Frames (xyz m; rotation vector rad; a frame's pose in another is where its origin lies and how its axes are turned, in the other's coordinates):
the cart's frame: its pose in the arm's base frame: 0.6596 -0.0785 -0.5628 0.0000 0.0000 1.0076
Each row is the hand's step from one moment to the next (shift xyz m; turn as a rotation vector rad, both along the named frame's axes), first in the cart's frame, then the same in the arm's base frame.
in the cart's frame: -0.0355 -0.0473 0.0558 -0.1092 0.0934 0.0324
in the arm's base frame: 0.0210 -0.0553 0.0558 -0.1373 -0.0425 0.0324
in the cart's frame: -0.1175 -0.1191 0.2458 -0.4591 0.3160 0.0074
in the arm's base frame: 0.0380 -0.1629 0.2458 -0.5123 -0.2195 0.0074
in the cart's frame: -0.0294 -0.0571 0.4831 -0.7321 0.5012 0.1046
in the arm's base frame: 0.0326 -0.0553 0.4831 -0.8147 -0.3514 0.1046
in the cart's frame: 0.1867 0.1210 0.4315 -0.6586 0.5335 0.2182
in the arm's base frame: -0.0026 0.2225 0.4315 -0.8027 -0.2721 0.2182
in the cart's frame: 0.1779 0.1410 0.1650 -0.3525 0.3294 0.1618
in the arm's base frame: -0.0242 0.2257 0.1650 -0.4667 -0.1222 0.1618
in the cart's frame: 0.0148 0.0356 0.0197 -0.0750 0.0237 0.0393
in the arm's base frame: -0.0222 0.0315 0.0197 -0.0601 -0.0508 0.0393
